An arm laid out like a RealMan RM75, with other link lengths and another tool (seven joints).
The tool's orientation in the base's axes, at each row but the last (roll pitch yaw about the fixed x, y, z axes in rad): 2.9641 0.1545 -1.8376; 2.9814 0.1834 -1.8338; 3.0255 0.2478 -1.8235; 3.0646 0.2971 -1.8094; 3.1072 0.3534 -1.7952; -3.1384 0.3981 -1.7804; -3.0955 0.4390 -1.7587; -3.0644 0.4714 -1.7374; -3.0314 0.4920 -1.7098; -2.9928 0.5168 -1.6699; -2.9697 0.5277 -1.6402; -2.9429 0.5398 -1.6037; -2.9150 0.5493 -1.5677
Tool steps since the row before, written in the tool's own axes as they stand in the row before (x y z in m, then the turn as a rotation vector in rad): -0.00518 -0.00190 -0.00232 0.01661 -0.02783 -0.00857; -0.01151 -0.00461 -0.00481 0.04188 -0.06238 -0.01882; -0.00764 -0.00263 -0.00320 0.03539 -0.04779 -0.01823; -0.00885 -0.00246 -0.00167 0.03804 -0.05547 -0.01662; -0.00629 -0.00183 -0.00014 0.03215 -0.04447 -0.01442; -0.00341 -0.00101 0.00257 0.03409 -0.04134 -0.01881; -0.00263 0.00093 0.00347 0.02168 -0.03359 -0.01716; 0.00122 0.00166 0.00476 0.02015 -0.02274 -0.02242; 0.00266 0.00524 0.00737 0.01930 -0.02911 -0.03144; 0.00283 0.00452 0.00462 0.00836 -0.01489 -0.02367; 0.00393 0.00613 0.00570 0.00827 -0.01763 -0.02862; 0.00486 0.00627 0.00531 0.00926 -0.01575 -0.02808; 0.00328 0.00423 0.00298 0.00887 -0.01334 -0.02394
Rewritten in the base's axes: 0.00347 0.00405 0.00272 0.02341 -0.02398 0.00092; 0.00789 0.00884 0.00604 0.05125 -0.05807 0.00085; 0.00456 0.00574 0.00466 0.03866 -0.04860 0.00351; 0.00441 0.00719 0.00400 0.04553 -0.05222 0.00063; 0.00310 0.00532 0.00225 0.03611 -0.04375 0.00096; 0.00186 0.00384 -0.00104 0.03231 -0.04651 0.00425; -0.00003 0.00395 -0.00206 0.02704 -0.03320 0.00770; -0.00108 0.00132 -0.00490 0.01586 -0.03197 0.01233; -0.00416 0.00198 -0.00822 0.02062 -0.03649 0.02125; -0.00375 0.00050 -0.00595 0.00919 -0.02094 0.01814; -0.00506 0.00031 -0.00774 0.01086 -0.02367 0.02280; -0.00512 -0.00069 -0.00802 0.00911 -0.02400 0.02152; -0.00345 -0.00080 -0.00500 0.00769 -0.02129 0.01782
